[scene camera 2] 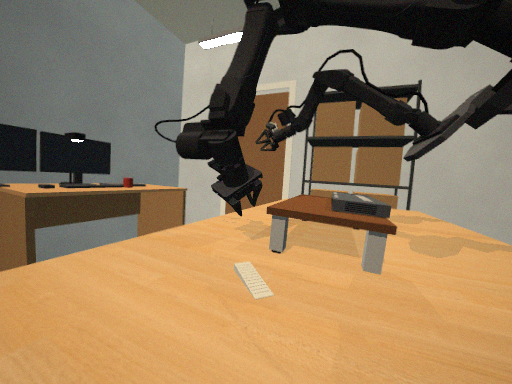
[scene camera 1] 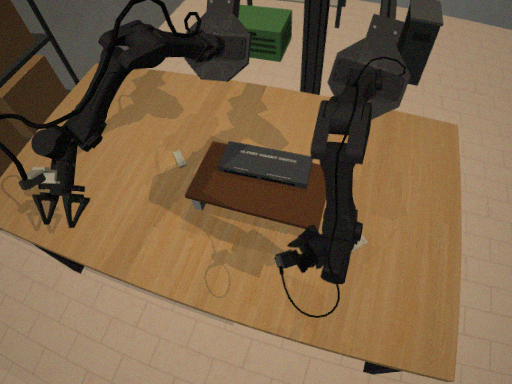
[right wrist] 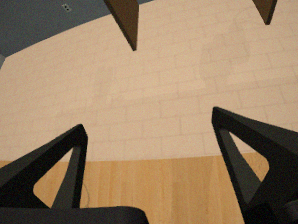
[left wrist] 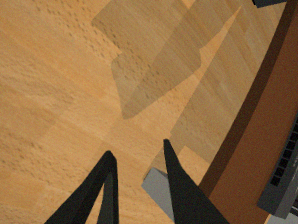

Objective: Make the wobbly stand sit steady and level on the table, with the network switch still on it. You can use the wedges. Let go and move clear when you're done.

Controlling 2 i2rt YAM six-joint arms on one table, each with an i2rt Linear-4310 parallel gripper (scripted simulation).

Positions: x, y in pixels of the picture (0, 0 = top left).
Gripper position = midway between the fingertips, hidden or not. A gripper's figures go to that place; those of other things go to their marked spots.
Labels:
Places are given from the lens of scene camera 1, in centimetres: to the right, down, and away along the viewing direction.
my left gripper (scene camera 1: 292, 250): 10, 17, 92
my right gripper (scene camera 1: 58, 226): -47, 8, 72
brown stand (scene camera 1: 290, 205): 10, 4, 97

